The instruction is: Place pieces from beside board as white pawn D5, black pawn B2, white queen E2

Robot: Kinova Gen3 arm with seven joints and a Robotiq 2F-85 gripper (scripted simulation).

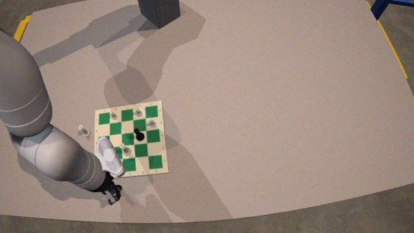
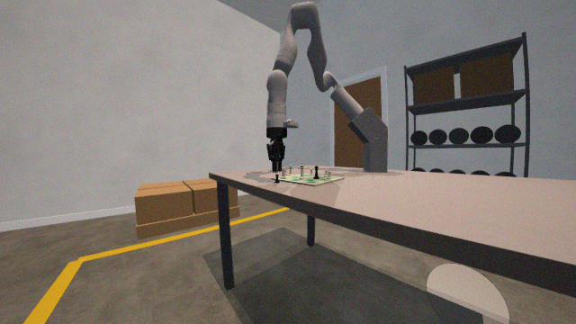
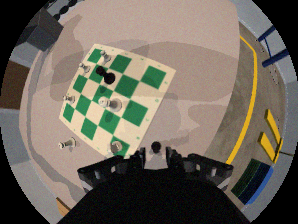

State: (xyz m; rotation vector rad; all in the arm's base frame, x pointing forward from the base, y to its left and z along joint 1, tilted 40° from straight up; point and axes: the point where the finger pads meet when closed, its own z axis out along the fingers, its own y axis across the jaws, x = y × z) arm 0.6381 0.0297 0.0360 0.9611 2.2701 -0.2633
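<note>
Now: the black pawn 40 mm below my hand. From my hand the other things lie so: tall black piece (150 mm behind, 60 mm to the left, 30 mm below); then cream chessboard (140 mm behind, 20 mm to the left, 50 mm below).
</note>
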